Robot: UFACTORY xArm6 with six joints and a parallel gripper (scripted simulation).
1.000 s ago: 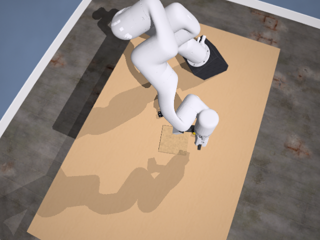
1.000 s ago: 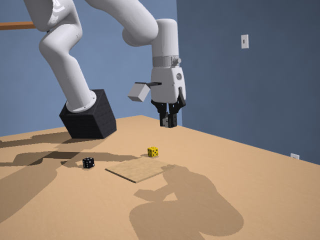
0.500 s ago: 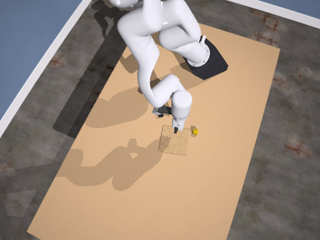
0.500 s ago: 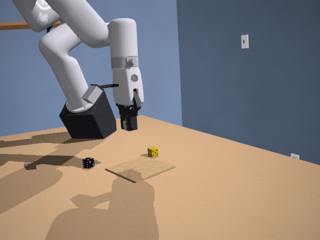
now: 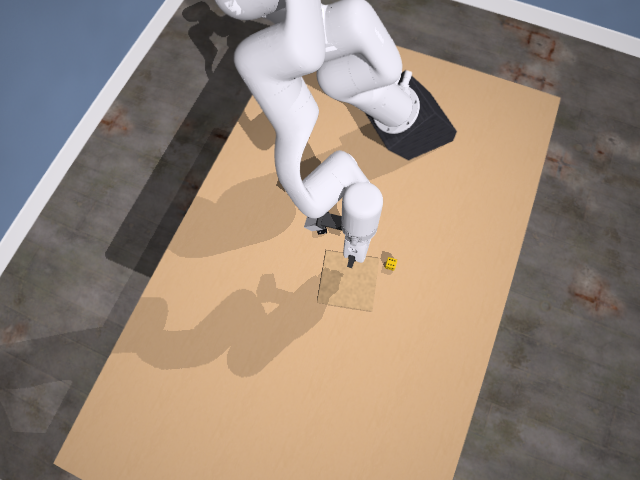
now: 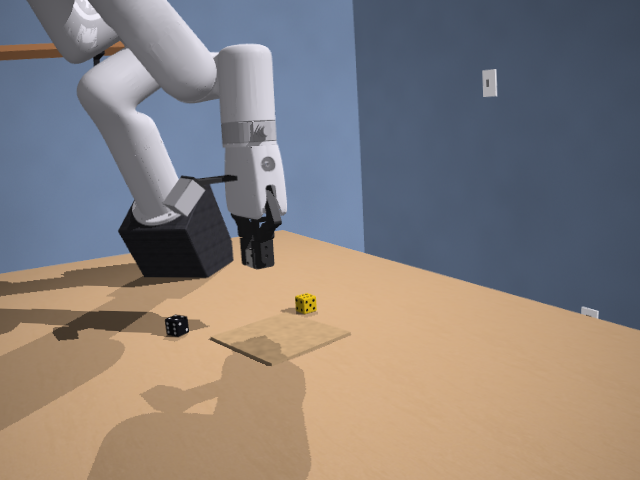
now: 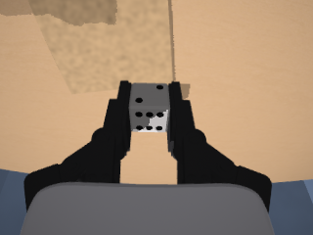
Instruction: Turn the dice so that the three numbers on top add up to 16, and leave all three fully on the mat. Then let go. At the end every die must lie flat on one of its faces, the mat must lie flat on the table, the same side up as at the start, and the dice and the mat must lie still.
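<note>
The tan mat lies 50 mm ahead of my hand and 110 mm below it. Round my hand: yellow die: 30 mm behind, 90 mm to the left, 100 mm below; black die: 60 mm behind, 110 mm to the right, 100 mm below; white die: 10 mm below.
</note>
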